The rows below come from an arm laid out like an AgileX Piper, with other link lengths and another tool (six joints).
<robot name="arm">
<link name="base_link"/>
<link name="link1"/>
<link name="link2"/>
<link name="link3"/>
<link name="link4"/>
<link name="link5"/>
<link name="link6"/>
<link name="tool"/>
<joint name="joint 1" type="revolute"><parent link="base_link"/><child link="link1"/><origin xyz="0 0 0.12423"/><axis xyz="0 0 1"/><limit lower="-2.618" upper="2.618"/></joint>
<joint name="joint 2" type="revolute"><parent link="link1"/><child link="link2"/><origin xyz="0 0 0"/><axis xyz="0 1 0"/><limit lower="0" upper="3.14"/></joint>
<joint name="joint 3" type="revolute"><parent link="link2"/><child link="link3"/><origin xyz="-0.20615 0 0.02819"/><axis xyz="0 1 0"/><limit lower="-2.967" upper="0"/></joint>
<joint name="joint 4" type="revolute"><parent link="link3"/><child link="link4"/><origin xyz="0.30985 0 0.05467"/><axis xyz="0.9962 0 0.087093"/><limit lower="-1.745" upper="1.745"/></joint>
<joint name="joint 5" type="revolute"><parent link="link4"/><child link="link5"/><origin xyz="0 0 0"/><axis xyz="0 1 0"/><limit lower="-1.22" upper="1.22"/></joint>
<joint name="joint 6" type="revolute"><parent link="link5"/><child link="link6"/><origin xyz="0.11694 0 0.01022"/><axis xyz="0.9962 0 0.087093"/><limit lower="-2.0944" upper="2.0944"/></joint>
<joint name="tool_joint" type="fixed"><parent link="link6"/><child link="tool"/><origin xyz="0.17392 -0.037 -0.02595" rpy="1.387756 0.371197 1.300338"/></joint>
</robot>
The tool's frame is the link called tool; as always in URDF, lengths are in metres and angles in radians.
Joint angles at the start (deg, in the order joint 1, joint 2, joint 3, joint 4, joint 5, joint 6):
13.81 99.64 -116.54 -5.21 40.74 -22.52
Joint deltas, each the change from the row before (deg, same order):
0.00 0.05 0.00 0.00 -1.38 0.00
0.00 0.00 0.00 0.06 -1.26 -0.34
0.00 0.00 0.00 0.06 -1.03 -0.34
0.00 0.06 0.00 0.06 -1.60 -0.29
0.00 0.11 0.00 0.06 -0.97 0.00
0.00 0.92 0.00 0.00 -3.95 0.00
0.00 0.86 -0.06 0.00 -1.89 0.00
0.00 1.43 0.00 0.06 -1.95 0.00
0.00 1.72 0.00 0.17 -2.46 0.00
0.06 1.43 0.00 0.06 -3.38 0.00
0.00 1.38 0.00 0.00 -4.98 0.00
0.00 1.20 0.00 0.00 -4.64 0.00
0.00 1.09 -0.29 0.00 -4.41 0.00
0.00 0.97 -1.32 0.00 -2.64 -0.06
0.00 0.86 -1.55 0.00 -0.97 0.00
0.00 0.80 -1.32 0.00 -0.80 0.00
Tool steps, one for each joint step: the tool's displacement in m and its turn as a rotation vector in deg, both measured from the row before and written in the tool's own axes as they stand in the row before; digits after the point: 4 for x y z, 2 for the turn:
-0.0043 0.0046 0.0018 -0.91 -0.95 0.20
-0.0045 0.0047 0.0015 -0.95 -0.88 -0.09
-0.0037 0.0038 0.0012 -0.79 -0.72 -0.13
-0.0051 0.0054 0.0021 -1.12 -1.09 0.00
-0.0023 0.0028 0.0017 -0.60 -0.60 0.18
-0.0057 0.0083 0.0088 -2.09 -2.16 0.42
0.0008 0.0016 0.0060 -0.78 -0.75 0.14
0.0067 -0.0022 0.0084 -0.45 -0.29 0.10
0.0081 -0.0024 0.0098 -0.63 -0.40 0.23
0.0024 0.0028 0.0092 -1.45 -1.29 0.33
-0.0040 0.0077 0.0100 -2.50 -2.55 0.52
-0.0043 0.0074 0.0083 -2.38 -2.44 0.50
-0.0068 0.0090 0.0072 -2.47 -2.58 0.54
-0.0101 0.0103 0.0056 -2.00 -2.19 0.38
-0.0070 0.0067 0.0040 -1.07 -1.24 0.24
-0.0051 0.0050 0.0034 -0.85 -0.99 0.19

